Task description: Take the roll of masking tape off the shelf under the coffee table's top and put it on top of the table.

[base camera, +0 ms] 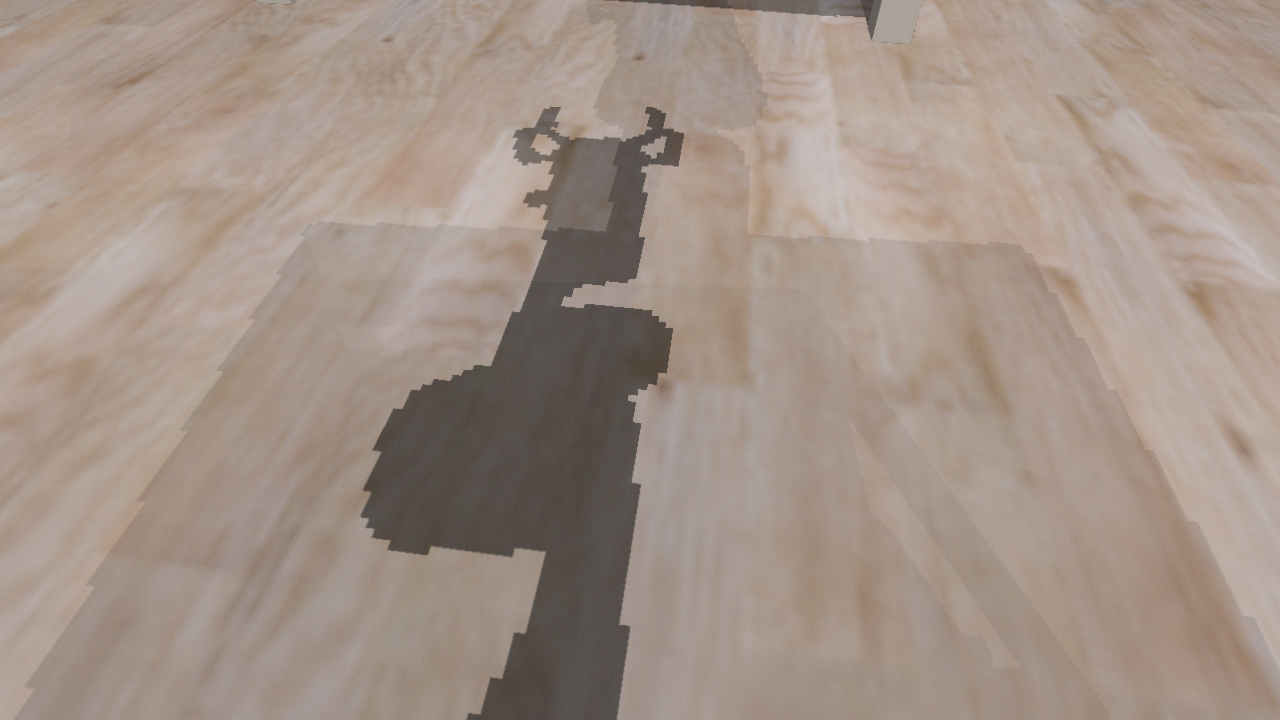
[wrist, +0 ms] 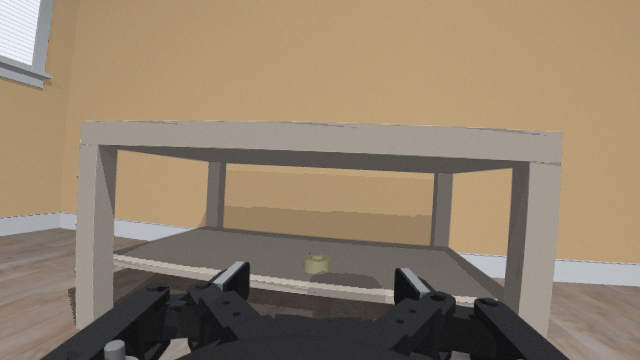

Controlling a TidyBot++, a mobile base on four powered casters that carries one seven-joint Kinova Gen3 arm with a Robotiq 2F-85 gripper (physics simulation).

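Places are measured from the arm's base along level axes (x ahead, y left, z up), in centimetres.
Pixels of known places: gripper, fingertip midpoint: (wrist: pixel 321 281).
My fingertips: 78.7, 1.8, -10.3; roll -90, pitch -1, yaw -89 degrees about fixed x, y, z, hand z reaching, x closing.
Ahead of a thing's pixels: the offset from my fingertips to its top centre, as dx, dy, dz. "pt": to the spot under its first point.
The roll of masking tape {+43.7, +2.5, -11.4} (wrist: pixel 317 264) is small and pale yellow. It lies flat on the lower shelf (wrist: pixel 270 245) of the coffee table, near the shelf's front edge, in the wrist view. The coffee table (wrist: pixel 320 137) is light grey-beige with square legs; its top's upper surface is hidden, as the view is nearly level with it. My gripper (wrist: pixel 321 281) is open, with nothing between its fingers. It is in front of the table, apart from the tape, and the tape shows between the two fingertips. The gripper itself does not show in the base camera view, where its shadow falls on the floor.
The table's front legs stand left (wrist: pixel 90 225) and right (wrist: pixel 540 240) of the shelf opening; one leg {pt +25.3, -33.3, -26.3} (base camera: pixel 895 19) shows at the top of the base camera view. The top's front rail spans above the opening. An orange-tan wall (wrist: pixel 320 60) stands behind the table, with a window {pt +88.1, +157.4, +70.0} (wrist: pixel 17 32) at the left.
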